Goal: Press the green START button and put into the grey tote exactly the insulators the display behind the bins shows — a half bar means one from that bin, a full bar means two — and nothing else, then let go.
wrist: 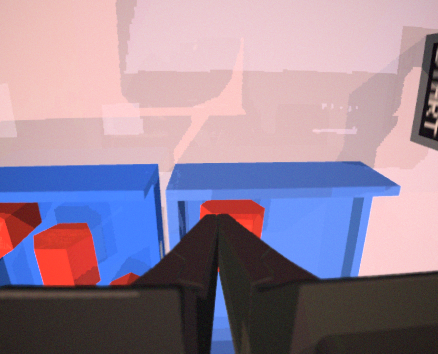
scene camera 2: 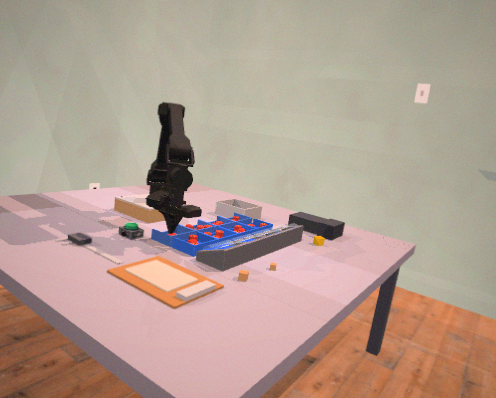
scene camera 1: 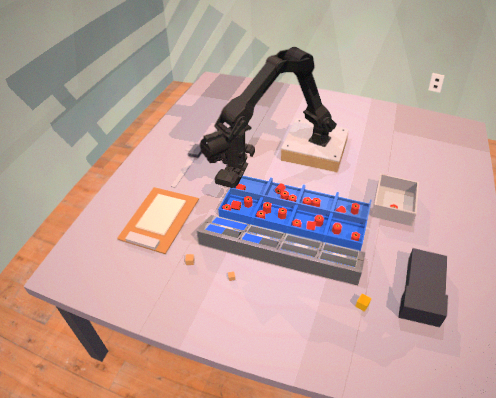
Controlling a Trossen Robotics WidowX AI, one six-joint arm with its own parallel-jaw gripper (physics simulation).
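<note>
My gripper [scene camera 1: 229, 183] [scene camera 2: 172, 231] [wrist: 216, 225] is shut and empty, its tips over the back-left bin of the blue bins [scene camera 1: 295, 228] [scene camera 2: 185, 246]. A red insulator [scene camera 1: 241, 187] [wrist: 232, 209] lies in that bin, partly hidden by the fingers. Other red insulators lie in the other bins. The grey display [scene camera 1: 280, 257] [scene camera 2: 260, 254] shows a full blue bar at back left, a half bar at front left and a half bar at front in the second column. The grey tote [scene camera 1: 392, 216] [scene camera 2: 250, 210] holds one red insulator [scene camera 1: 394, 206]. The green START button [scene camera 2: 131, 226] stands beside the bins; its START label [wrist: 429, 95] shows at the wrist view's edge.
An orange clipboard [scene camera 1: 191, 201] [scene camera 2: 117, 273] lies left of the display. A black box [scene camera 1: 425, 290] [scene camera 2: 316, 225] stands at right. A yellow cube [scene camera 1: 363, 302] [scene camera 2: 319, 241] and small orange cubes [scene camera 1: 189, 259] [scene camera 2: 243, 275] lie before the display. A dark-headed tool [scene camera 1: 195, 150] [scene camera 2: 79, 238] lies beyond the clipboard.
</note>
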